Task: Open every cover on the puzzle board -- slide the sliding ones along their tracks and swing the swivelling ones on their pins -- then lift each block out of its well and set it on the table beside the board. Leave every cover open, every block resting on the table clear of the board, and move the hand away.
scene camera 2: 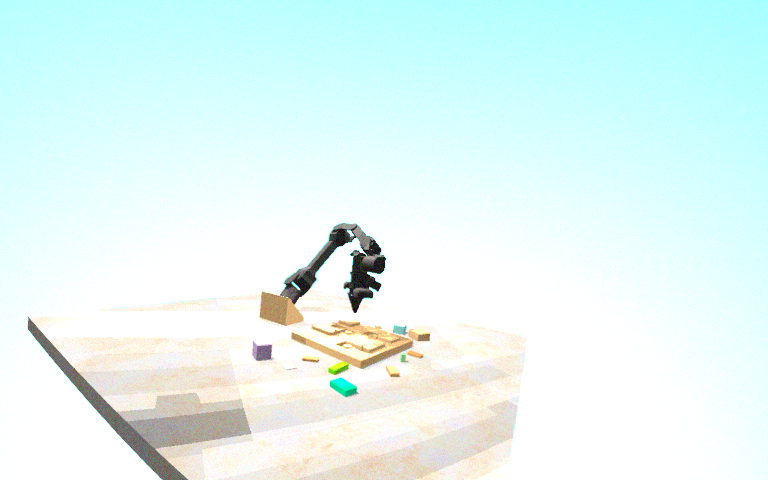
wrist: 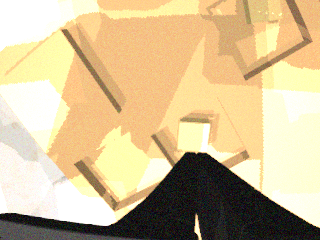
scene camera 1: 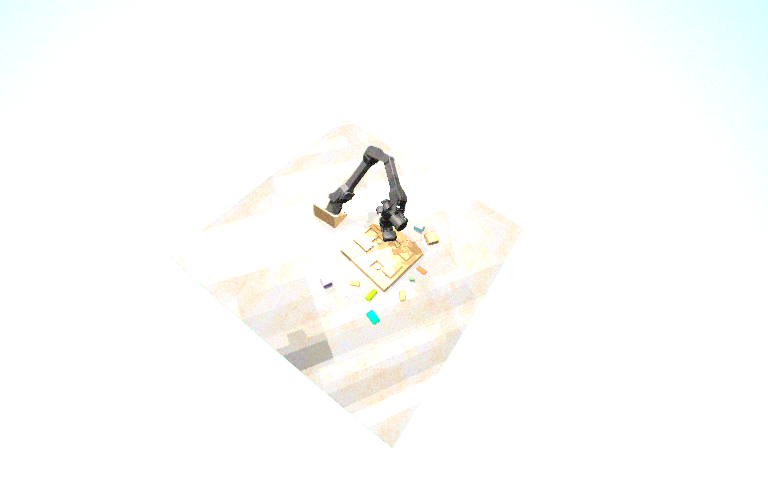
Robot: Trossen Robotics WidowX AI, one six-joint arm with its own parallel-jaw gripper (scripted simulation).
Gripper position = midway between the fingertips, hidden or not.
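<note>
There's a pale knob (wrist: 193, 131) here, and there's a tan puzzle board too, which is visible in more than one place: the board (scene camera 2: 333, 345), (wrist: 249, 80) and (scene camera 1: 381, 254). As for the gripper (scene camera 2: 354, 313), (wrist: 194, 162), it's shut and it's holding nothing.
</note>
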